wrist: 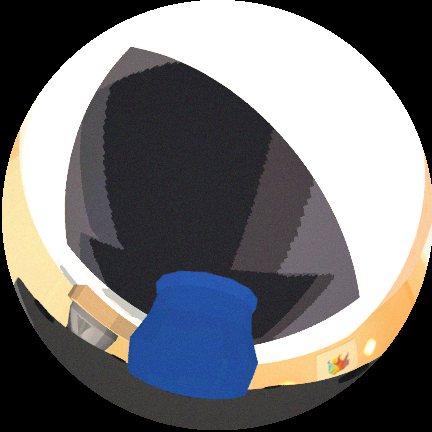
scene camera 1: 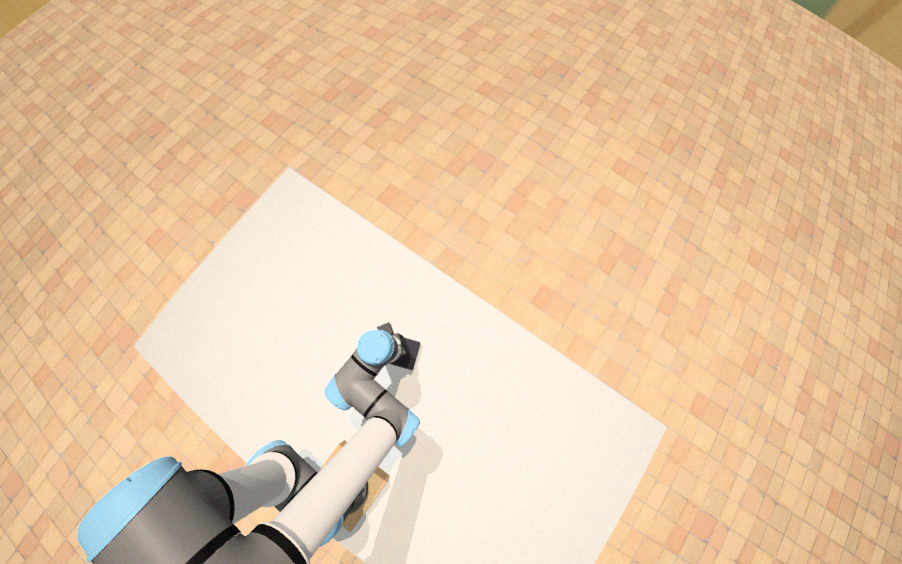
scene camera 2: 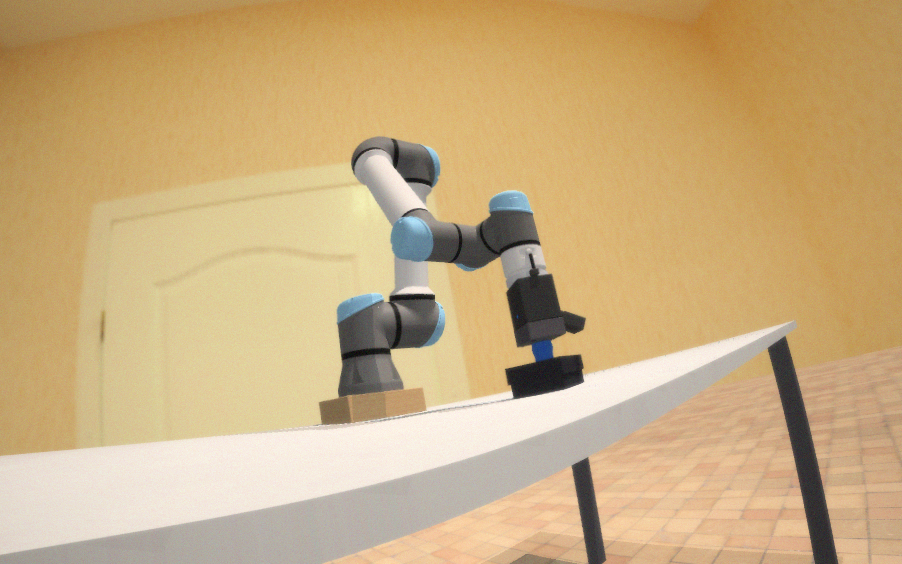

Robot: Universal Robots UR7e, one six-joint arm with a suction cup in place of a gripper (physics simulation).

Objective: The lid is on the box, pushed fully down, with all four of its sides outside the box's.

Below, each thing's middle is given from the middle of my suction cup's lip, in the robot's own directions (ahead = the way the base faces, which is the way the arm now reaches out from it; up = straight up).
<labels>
Now: the lid (scene camera 2: 558, 365) 20 mm below my suction cup. The rest, counted from my suction cup: box (scene camera 2: 564, 381) (40 mm below).
</labels>
